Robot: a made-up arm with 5 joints. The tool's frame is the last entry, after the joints. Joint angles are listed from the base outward. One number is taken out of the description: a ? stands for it. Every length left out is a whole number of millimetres.
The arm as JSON. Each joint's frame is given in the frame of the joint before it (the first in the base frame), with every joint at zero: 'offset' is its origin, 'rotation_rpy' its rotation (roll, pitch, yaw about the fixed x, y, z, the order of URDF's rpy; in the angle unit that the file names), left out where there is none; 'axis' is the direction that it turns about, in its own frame. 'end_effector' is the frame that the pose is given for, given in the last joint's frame.
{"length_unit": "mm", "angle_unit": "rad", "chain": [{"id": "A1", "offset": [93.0, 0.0, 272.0], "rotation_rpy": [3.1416, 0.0, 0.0], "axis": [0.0, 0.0, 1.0]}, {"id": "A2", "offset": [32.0, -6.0, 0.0], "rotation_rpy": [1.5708, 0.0, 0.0], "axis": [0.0, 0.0, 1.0]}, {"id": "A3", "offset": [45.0, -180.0, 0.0], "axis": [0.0, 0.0, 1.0]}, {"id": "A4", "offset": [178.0, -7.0, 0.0], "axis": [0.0, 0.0, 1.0]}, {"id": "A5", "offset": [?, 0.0, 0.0], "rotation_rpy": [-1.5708, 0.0, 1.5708], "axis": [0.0, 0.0, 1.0]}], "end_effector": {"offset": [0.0, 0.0, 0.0], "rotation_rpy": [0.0, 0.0, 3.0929]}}
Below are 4 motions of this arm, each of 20 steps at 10 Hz.
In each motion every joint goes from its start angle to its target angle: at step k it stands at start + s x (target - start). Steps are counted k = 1, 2, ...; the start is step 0. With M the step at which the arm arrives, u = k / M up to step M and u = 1 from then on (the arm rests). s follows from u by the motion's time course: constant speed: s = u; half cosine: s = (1 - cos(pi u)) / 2; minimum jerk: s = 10 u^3 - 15 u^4 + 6 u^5.
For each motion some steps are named. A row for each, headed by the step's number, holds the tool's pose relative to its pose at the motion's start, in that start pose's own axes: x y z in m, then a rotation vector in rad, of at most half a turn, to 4 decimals.
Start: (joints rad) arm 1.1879 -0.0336 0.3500 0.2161 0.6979
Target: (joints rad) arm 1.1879 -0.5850 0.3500 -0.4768 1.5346
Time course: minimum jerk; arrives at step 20
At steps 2, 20:
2: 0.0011 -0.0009 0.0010 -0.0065 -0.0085 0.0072
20: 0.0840 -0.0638 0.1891 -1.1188 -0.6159 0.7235

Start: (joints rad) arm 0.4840 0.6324 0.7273 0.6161 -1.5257
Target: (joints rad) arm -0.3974 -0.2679 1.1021 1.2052 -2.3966
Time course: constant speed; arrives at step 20
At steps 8, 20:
8: -0.0576 -0.0503 0.0400 0.0005 -0.1446 -0.0255
20: -0.0860 -0.1535 0.0590 0.1019 -0.3532 -0.0621

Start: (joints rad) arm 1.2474 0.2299 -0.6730 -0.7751 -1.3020
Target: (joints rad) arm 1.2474 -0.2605 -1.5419 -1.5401 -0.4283
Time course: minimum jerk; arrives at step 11
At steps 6, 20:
6: 0.0571 0.2553 0.0116 1.1151 -0.5743 0.4429
20: 0.0837 0.3743 0.1251 1.7168 -1.3241 0.5115

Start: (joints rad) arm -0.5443 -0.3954 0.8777 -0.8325 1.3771
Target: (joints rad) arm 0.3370 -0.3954 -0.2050 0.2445 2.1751
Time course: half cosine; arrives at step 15
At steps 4, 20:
4: -0.0299 -0.0331 -0.0189 -0.0250 0.1348 0.1819
20: -0.1214 -0.2409 0.0268 0.1296 0.8564 1.0545

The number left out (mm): 83.0
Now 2 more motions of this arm.
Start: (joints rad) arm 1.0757 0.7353 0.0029 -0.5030 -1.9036
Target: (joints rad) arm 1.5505 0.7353 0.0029 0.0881 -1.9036
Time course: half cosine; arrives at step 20
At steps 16, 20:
16: 0.1667 0.0132 0.0429 -0.3467 -0.5494 -0.2093
20: 0.1819 0.0133 0.0522 -0.3835 -0.6014 -0.2438

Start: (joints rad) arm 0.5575 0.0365 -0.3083 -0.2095 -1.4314
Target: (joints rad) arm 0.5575 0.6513 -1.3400 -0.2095 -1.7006
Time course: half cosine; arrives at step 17
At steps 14, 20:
14: 0.0008 0.0093 -0.0444 0.3864 0.0131 -0.2459
20: 0.0008 0.0087 -0.0440 0.4177 0.0183 -0.2653

